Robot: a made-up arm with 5 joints. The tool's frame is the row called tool.
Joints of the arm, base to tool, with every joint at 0 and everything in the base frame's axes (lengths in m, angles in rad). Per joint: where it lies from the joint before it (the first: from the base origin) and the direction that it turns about. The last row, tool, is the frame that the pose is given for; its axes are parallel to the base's.
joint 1: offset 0 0 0.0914 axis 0 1 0
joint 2: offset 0.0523 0.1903 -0.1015 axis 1 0 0
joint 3: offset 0.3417 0.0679 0.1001 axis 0 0 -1
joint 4: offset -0.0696 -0.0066 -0.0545 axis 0 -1 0
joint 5: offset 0.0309 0.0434 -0.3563 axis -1 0 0
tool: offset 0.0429 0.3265 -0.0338
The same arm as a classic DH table. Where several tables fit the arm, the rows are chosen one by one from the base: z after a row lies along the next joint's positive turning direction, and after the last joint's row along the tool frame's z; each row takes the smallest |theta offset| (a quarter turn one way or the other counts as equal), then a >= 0, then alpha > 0; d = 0 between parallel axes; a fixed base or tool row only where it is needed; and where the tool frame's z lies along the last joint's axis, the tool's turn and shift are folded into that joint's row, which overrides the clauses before.
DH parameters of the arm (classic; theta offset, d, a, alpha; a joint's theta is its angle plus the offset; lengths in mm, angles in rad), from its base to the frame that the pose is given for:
base (fixed): 0.0000 91.4 0.0 -1.5708
joint 1: 1.5708 190.3 101.5 1.5708
joint 2: 1.5708 394.0 67.9 1.5708
joint 3: -1.5708 -45.6 69.6 1.5708
joint 4: 1.5708 -36.8 356.3 1.5708
joint 5: -1.5708 -73.8 326.5 1.5708
tool (fixed): -1.5708 -33.8 0.0 0.0000

